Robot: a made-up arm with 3 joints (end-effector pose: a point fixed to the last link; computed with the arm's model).
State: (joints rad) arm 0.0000 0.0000 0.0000
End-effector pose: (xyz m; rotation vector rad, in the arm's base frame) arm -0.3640 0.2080 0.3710 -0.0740 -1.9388 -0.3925
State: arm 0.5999 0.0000 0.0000
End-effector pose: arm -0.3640 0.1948 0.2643 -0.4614 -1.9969 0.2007
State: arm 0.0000 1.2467 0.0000
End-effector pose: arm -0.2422 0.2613 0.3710 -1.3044 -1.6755 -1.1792
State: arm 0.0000 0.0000 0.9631
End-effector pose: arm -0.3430 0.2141 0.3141 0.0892 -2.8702 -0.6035
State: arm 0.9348 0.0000 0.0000
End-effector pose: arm -0.3640 0.1611 0.2140 -0.6726 -1.9689 0.5399
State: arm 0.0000 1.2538 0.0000
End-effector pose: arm -0.2414 0.2612 0.3710 -1.3113 -1.6722 -1.1833
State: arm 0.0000 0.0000 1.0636
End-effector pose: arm -0.3378 0.2148 0.3099 0.1109 -2.9667 -0.6259
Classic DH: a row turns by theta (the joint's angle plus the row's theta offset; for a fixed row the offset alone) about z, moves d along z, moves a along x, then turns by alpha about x. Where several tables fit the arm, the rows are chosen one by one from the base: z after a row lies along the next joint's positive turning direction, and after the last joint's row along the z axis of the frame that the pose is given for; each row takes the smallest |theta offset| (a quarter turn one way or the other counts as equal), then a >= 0, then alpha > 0; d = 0 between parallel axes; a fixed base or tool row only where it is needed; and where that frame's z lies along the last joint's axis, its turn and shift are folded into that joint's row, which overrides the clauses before.
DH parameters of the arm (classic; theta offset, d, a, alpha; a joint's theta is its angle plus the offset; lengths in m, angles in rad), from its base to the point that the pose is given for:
base (fixed): 1.5708 0.339 0.029 -1.5708
joint 1: 0 0.266 0.121 -1.5708
joint 2: 1.5143 -0.0183 -0.0292 -1.4844
joint 3: -1.1667 -0.0449 -0.0332 1.9013
tool (fixed): 3.1105 0.0601 0 0

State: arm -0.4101 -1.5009 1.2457
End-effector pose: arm -0.3360 0.1018 0.3323 -2.1863 1.9462 0.9605
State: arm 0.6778 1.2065 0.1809
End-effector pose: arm -0.2459 0.2239 0.2080 -1.6912 -2.3518 -0.4624
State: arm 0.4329 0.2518 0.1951
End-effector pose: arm -0.3465 0.2211 0.2714 -0.5537 -2.2439 -0.1126
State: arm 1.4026 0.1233 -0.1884
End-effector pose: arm -0.3535 0.1041 0.1596 -1.1695 -1.7740 0.8673
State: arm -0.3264 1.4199 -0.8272
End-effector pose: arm -0.2216 0.1929 0.4761 -0.7136 -0.5706 -1.5386
